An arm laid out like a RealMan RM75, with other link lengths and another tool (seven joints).
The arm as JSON. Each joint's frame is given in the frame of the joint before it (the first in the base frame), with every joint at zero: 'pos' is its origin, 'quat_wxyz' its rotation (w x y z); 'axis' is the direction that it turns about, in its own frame. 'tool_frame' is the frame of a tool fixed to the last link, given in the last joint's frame.
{
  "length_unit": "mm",
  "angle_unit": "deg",
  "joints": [
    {
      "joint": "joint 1",
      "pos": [
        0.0,
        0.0,
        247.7
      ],
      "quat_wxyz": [
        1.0,
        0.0,
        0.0,
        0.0
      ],
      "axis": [
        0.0,
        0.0,
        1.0
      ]
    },
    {
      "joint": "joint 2",
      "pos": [
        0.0,
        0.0,
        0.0
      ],
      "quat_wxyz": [
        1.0,
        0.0,
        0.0,
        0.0
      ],
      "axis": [
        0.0,
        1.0,
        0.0
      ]
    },
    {
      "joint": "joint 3",
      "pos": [
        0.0,
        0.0,
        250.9
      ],
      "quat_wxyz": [
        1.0,
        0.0,
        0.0,
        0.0
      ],
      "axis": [
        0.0,
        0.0,
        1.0
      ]
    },
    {
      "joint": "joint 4",
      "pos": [
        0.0,
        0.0,
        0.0
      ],
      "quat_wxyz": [
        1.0,
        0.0,
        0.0,
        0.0
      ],
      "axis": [
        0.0,
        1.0,
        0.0
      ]
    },
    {
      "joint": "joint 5",
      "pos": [
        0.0,
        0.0,
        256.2
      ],
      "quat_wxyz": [
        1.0,
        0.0,
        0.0,
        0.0
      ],
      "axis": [
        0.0,
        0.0,
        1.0
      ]
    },
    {
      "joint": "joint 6",
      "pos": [
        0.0,
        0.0,
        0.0
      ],
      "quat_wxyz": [
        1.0,
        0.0,
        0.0,
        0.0
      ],
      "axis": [
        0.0,
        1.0,
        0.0
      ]
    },
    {
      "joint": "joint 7",
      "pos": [
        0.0,
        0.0,
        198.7
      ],
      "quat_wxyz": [
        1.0,
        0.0,
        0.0,
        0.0
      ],
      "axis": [
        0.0,
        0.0,
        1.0
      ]
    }
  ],
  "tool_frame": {
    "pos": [
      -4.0,
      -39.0,
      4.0
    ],
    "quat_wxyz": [
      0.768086,
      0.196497,
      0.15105,
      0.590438
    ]
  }
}
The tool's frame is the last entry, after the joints.
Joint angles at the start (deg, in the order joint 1, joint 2, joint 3, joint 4, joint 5, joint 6, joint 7):
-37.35, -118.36, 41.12, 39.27, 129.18, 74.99, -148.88
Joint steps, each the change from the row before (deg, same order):
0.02, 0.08, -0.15, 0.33, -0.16, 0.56, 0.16
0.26, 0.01, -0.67, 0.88, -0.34, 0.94, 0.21
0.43, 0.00, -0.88, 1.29, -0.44, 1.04, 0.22
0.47, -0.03, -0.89, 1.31, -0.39, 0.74, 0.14
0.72, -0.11, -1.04, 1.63, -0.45, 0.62, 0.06
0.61, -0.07, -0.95, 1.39, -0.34, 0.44, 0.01
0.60, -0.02, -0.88, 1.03, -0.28, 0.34, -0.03
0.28, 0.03, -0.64, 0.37, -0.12, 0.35, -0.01
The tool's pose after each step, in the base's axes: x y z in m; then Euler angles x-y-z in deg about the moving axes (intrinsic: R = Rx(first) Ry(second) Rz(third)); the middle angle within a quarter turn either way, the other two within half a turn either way. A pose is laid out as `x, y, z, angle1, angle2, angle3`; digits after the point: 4 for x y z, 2 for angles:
-0.3164, 0.4374, -0.0464, -129.12, -2.24, -14.82
-0.3148, 0.4378, -0.0415, -128.66, -1.55, -15.04
-0.3135, 0.4386, -0.0343, -127.80, -0.81, -15.28
-0.3131, 0.4397, -0.0267, -126.70, -0.33, -15.54
-0.3142, 0.4404, -0.0176, -125.19, -0.06, -15.94
-0.3157, 0.4409, -0.0092, -123.79, 0.04, -16.27
-0.3183, 0.4405, -0.0021, -122.61, -0.07, -16.72
-0.3199, 0.4396, 0.0014, -122.11, -0.10, -17.15

